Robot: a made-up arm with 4 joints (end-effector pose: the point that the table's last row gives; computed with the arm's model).
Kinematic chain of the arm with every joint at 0, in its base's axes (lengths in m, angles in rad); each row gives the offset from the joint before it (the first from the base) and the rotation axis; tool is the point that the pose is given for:
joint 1: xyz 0 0 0.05 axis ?
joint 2: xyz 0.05 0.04 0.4 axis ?
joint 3: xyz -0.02 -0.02 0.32 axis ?
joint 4: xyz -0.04 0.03 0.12 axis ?
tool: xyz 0.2 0.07 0
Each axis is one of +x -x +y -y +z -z.
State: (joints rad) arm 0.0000 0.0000 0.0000 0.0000
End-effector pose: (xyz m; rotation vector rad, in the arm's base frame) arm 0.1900 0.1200 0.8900 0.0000 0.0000 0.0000
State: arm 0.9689 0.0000 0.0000 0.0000
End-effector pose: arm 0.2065 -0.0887 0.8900 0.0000 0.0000 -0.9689
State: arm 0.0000 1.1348 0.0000 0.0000
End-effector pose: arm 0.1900 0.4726 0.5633 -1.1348 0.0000 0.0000
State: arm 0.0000 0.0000 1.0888 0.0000
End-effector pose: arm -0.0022 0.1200 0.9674 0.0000 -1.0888 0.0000
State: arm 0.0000 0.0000 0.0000 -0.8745
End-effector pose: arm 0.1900 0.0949 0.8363 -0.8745 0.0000 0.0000
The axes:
joint 1: -z
joint 2: -x
joint 3: -y
joint 4: +x

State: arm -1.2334 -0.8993 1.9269 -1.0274
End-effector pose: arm 0.2397 -0.1711 0.7655 0.5074 -0.8485 -0.4641
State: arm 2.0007 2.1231 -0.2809 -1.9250
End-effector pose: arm 0.2140 -0.3168 0.2901 0.9917 -2.2496 -0.9754
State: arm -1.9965 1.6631 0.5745 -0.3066
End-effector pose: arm -0.5200 -0.1144 0.3284 -0.7158 -2.2884 1.5679
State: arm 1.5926 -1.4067 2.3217 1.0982
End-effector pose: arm -0.2568 0.2181 0.5424 1.1931 2.8170 0.5847
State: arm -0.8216 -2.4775 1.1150 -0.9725
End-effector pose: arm 0.2512 -0.1727 0.0938 1.0802 0.6623 -0.5018
